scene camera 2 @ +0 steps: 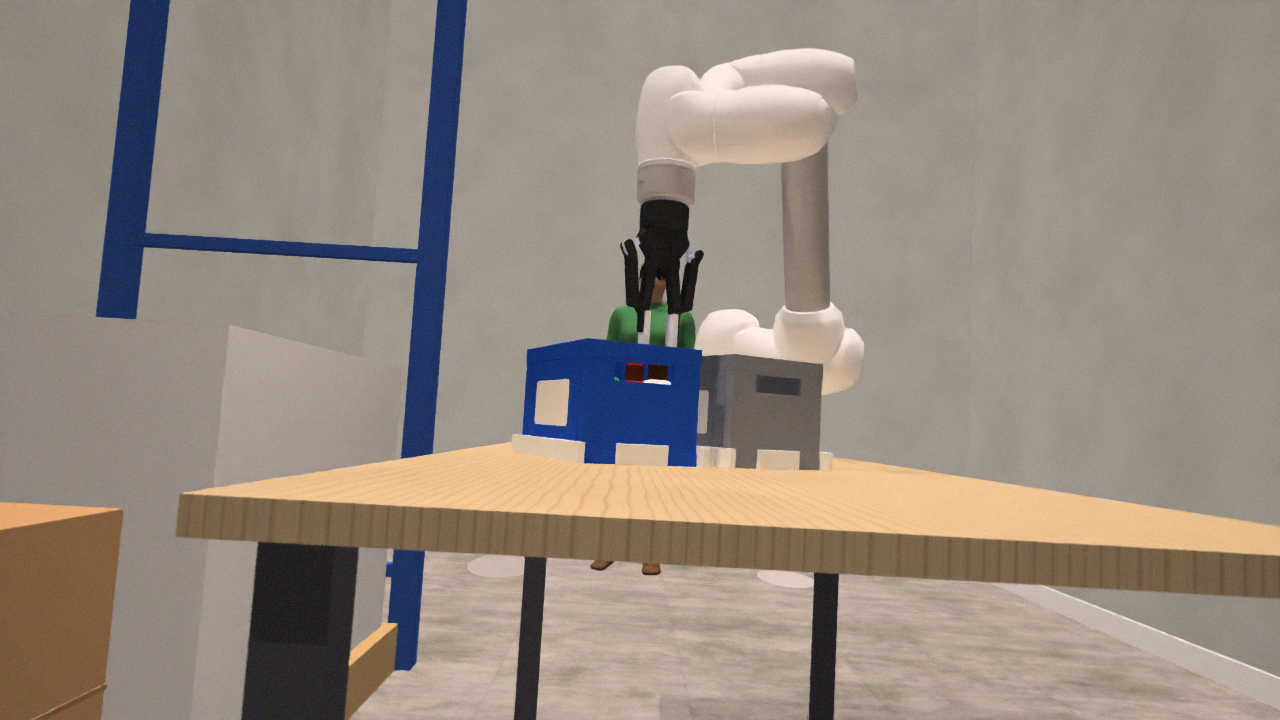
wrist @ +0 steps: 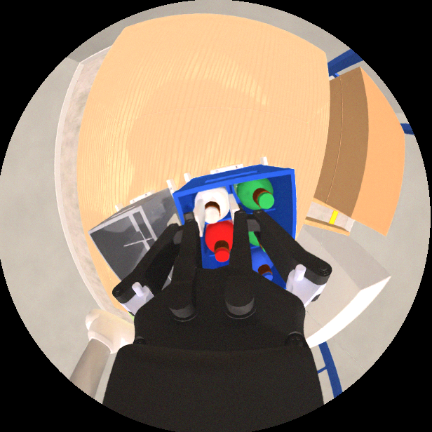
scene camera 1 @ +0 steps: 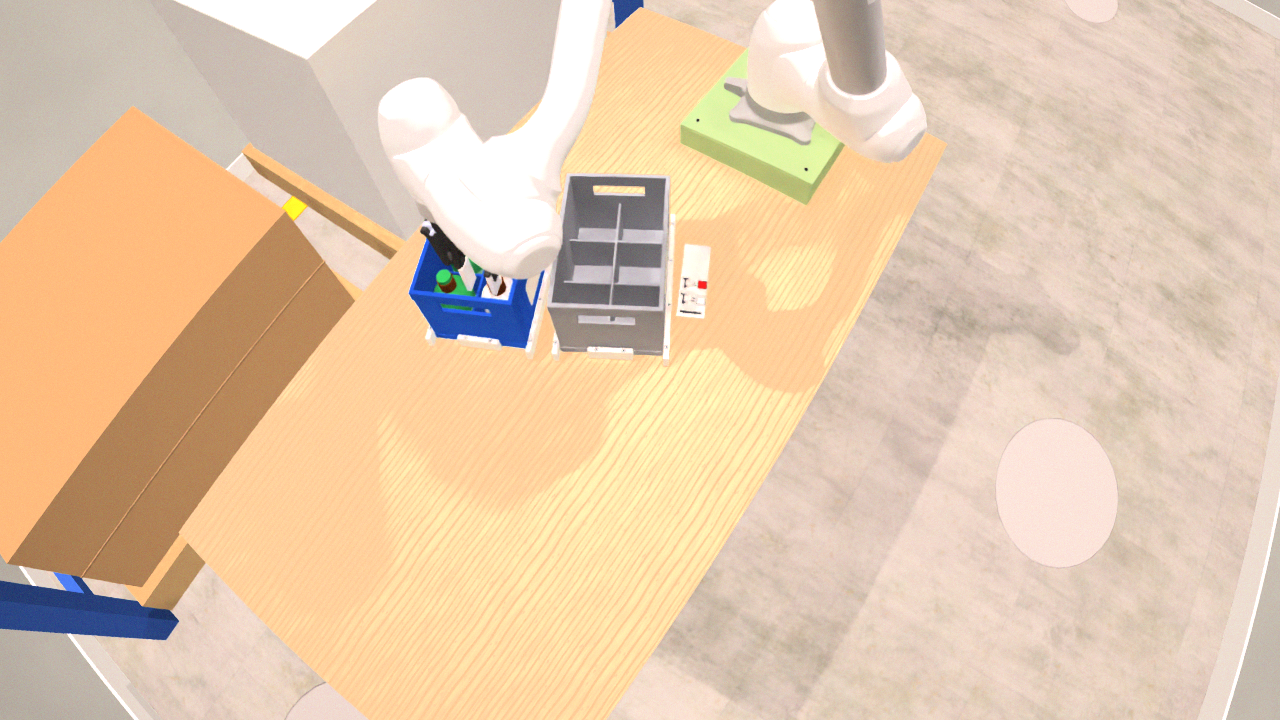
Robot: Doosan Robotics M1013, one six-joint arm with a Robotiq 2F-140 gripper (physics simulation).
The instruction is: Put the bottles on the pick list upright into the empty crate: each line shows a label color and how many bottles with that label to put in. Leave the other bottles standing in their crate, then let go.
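Places are measured from the arm's base along level axes (x ahead, y left, z up), in millimetres.
Pixels of known places: gripper, fingertip midpoint: (scene camera 1: pixel 484 286); arm's base at its link origin: (scene camera 1: pixel 780 106).
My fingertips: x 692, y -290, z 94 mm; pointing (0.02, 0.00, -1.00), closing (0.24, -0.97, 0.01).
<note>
For each thing: its middle in the pictures, then the offset to it from my fingertips. Level surfaces: height alone.
- pick list at the middle of its body: (scene camera 1: pixel 694 280) dx -243, dy +281, dz -162 mm
- grey crate at the middle of its body: (scene camera 2: pixel 726 412) (scene camera 1: pixel 614 263) dx -167, dy +156, dz -75 mm
- blue crate at the middle of its body: (scene camera 2: pixel 605 404) (scene camera 1: pixel 489 256) dx -87, dy -63, dz -75 mm
- wooden table at its surface level: dz -163 mm
The pick list (scene camera 1: pixel 694 264) is a white card right of the grey crate; it shows a red square, and its other marks are too small to read. The grey crate (scene camera 1: pixel 608 334) (scene camera 2: pixel 774 420) has dividers, and no bottles show in it. The blue crate (scene camera 1: pixel 483 325) (scene camera 2: pixel 642 416) holds, in the wrist view, an upright white bottle (wrist: pixel 212 198), a red bottle (wrist: pixel 218 235), two green bottles (wrist: pixel 252 193) (wrist: pixel 255 238) and a blue bottle (wrist: pixel 260 257). My gripper (scene camera 1: pixel 480 276) (scene camera 2: pixel 657 334) (wrist: pixel 216 204) is open and empty, its pale fingertips either side of the white bottle's neck in the wrist view.
The two crates stand side by side between low white locating strips on the wooden table (scene camera 1: pixel 537 537) (scene camera 2: pixel 626 505). The green robot base (scene camera 1: pixel 742 156) is behind the grey crate. An orange-brown box (scene camera 1: pixel 134 268) and a large grey-white cabinet (scene camera 1: pixel 358 98) stand beside the table.
</note>
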